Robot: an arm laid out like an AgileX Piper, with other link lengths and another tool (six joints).
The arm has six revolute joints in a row. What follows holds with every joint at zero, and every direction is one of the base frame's. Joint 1 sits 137.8 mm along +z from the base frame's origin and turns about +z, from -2.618 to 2.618 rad. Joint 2 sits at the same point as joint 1 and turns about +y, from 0 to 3.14 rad. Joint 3 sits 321.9 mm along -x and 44 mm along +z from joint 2 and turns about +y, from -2.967 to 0 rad. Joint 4 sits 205.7 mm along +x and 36.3 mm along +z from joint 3 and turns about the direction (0.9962, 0, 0.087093), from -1.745 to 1.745 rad. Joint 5 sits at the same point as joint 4 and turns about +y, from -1.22 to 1.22 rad. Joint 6 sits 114.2 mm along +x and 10 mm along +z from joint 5 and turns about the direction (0.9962, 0, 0.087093), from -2.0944 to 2.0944 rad. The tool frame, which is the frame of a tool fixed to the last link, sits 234.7 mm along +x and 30 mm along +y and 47.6 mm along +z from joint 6; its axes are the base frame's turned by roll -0.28, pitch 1.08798 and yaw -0.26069 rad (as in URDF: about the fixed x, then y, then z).
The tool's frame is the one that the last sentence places.
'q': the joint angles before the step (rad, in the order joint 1, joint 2, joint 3, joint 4, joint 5, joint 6). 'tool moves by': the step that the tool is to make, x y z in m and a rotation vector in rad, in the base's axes. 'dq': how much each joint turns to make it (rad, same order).
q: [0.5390, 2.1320, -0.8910, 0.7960, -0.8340, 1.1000]
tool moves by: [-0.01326, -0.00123, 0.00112, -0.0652, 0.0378, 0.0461]
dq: [-0.0070, -0.0540, 0.0550, -0.0122, 0.0369, -0.0749]
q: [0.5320, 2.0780, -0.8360, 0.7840, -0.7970, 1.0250]
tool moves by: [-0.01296, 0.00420, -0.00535, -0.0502, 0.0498, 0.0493]
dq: [-0.0020, -0.0440, 0.0350, -0.0009, 0.0580, -0.0741]
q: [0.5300, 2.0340, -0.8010, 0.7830, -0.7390, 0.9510]
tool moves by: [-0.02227, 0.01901, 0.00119, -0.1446, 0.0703, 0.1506]
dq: [0.0000, -0.0940, 0.0431, -0.0001, 0.1209, -0.2239]
